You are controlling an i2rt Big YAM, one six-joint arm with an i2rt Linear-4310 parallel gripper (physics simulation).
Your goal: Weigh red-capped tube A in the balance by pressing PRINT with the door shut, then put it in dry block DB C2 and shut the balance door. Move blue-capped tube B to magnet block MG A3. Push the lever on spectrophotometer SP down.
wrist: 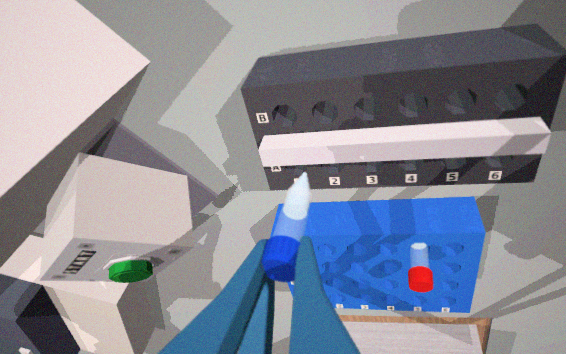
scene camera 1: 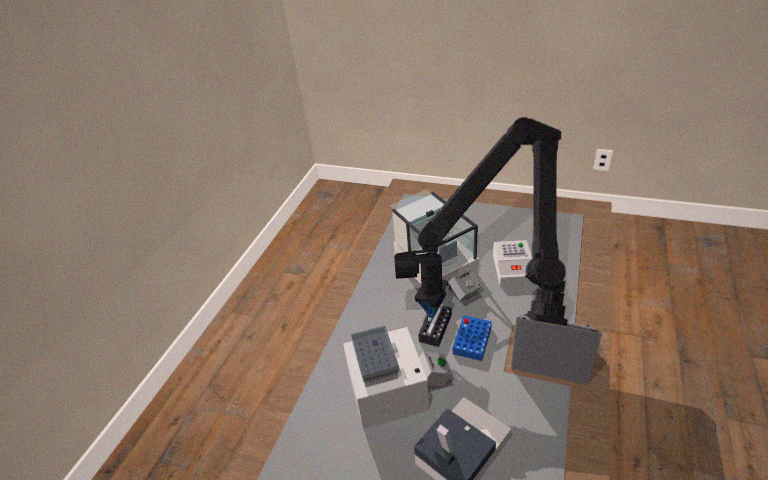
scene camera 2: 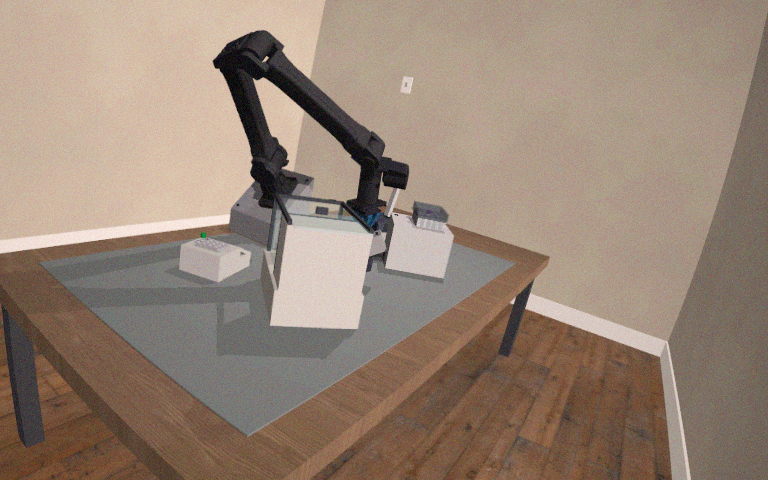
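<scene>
My gripper [scene camera 1: 430, 310] [scene camera 2: 370, 220] [wrist: 287, 248] is shut on blue-capped tube B [wrist: 292, 225], whose pale tip points away from the wrist camera. In the wrist view the tip overlaps row A of the black magnet block [scene camera 1: 432, 341] [wrist: 350, 72] near column 1; its height above the block is unclear. Red-capped tube A [scene camera 1: 466, 321] [wrist: 420, 278] stands in column 5 of the blue rack [scene camera 1: 468, 354] [wrist: 390, 216]. The balance [scene camera 1: 400, 232] [scene camera 2: 320, 277] has a glass case; its door state is unclear. The dark-topped device [scene camera 1: 464, 452] has a white lever [scene camera 1: 444, 436] standing up, likely the spectrophotometer.
A small white box [scene camera 1: 512, 274] [scene camera 2: 198, 261] with a red display and green button stands beside the balance. A large white instrument [scene camera 1: 393, 403] [scene camera 2: 419, 249] stands beyond the magnet block. A START panel [wrist: 90, 262] with a green button [scene camera 1: 441, 362] [wrist: 131, 270] adjoins it.
</scene>
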